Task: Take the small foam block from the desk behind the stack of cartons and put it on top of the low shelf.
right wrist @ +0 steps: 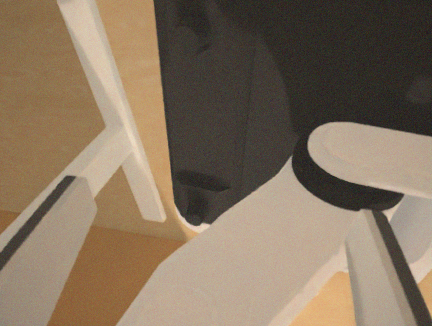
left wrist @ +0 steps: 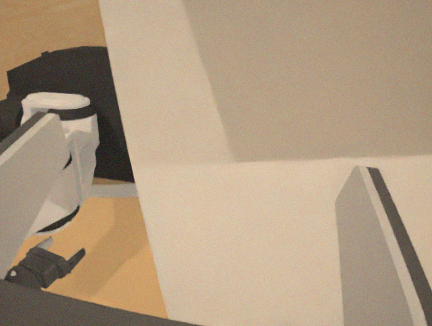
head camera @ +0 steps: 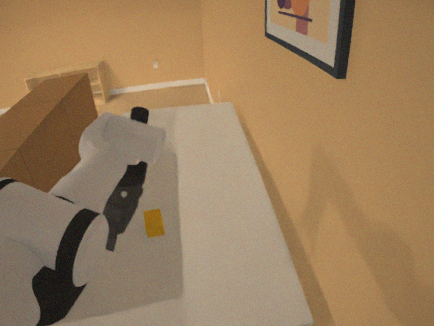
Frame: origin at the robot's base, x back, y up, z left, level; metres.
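Where they show: left gripper, fingertip midpoint: (left wrist: 201, 158) (head camera: 118, 232); right gripper, fingertip midpoint: (right wrist: 218, 209) (left wrist: 67, 245).
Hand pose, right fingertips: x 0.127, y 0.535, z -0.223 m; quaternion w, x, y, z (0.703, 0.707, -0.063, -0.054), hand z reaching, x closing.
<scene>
After its pixels a point has its place.
The small orange-yellow foam block (head camera: 154, 223) {x -0.547, y 0.765, z 0.287 m} lies on the pale desk (head camera: 220, 200) {x -0.717, y 0.720, z 0.067 m} (left wrist: 240, 230) {x -0.318, y 0.721, z 0.051 m} in the head view, in the shaded part. My left gripper (head camera: 111, 244) (left wrist: 201, 158) {x -0.306, y 0.987, z 0.281 m} is open and empty, pointing down over the desk. In the head view it appears just to the left of the block; its height is hard to tell. The block does not show in the left wrist view. My right gripper (left wrist: 67, 245) {x 0.127, y 0.535, z -0.223 m} (right wrist: 218, 209) {x 0.127, y 0.535, z -0.223 m} is open and empty, beside the robot's body and off the desk. The low wooden shelf (head camera: 103, 80) {x -3.800, y 0.332, z 1.958 m} stands far back at the left, partly hidden by cartons.
The tall brown stack of cartons (head camera: 72, 122) {x -1.031, y 0.938, z 0.801 m} stands along the desk's left side, partly hidden by my left arm. A wall with a framed picture (head camera: 345, 40) {x -0.463, y 1.369, z -0.223 m} runs along the desk's right. White bars (right wrist: 117, 120) stand near the robot's dark base (right wrist: 210, 115) {x 0.016, y 0.191, z -0.036 m} in the right wrist view.
</scene>
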